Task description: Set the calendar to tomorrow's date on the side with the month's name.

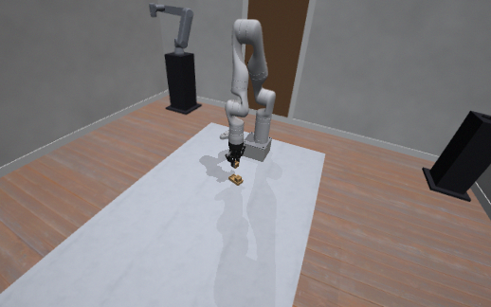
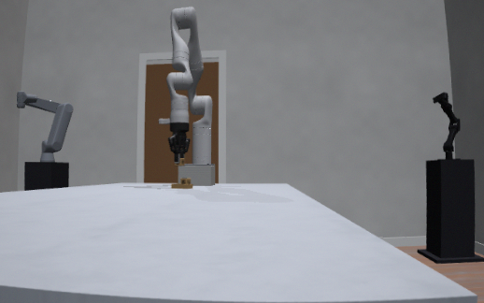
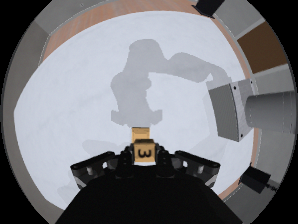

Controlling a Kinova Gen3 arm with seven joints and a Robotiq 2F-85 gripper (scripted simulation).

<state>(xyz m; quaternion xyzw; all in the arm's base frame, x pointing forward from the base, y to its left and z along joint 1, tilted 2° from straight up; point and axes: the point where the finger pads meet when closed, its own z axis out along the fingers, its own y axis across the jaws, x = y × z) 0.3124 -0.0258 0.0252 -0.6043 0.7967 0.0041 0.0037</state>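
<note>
My hand is 110 mm above the wooden calendar tray, 10 mm to the right of it and 10 mm short of it. The rest, counted from my hand: wooden digit cube (10 mm below).
</note>
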